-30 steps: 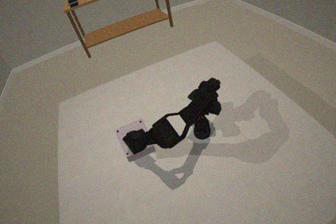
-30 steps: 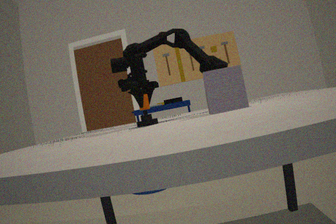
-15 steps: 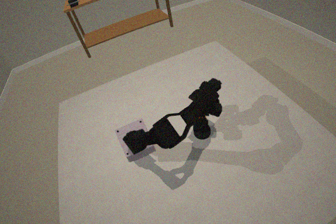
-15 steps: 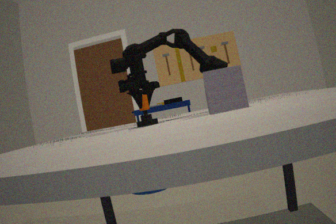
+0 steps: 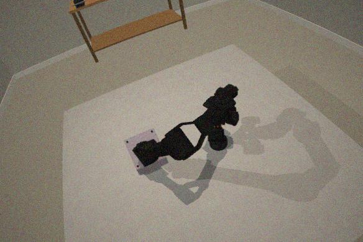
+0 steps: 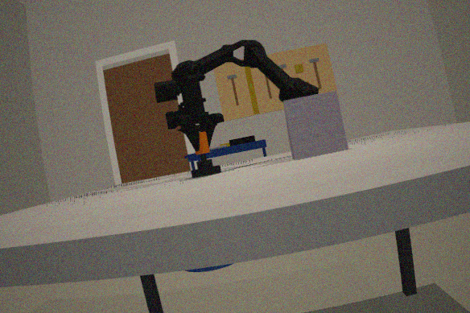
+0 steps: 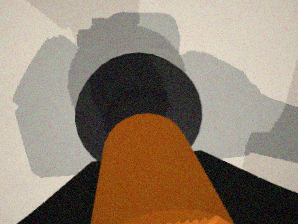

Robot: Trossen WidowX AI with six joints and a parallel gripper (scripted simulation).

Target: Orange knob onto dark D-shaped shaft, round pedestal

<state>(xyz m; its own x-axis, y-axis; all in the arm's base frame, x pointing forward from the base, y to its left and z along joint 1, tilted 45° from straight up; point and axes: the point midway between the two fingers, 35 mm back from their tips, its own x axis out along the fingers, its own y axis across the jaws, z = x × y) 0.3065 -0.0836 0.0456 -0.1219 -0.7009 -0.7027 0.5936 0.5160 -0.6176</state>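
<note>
Now: the orange knob 2 cm above my gripper tip. From my gripper tip the other things lie so: round pedestal: 4 cm below.
</note>
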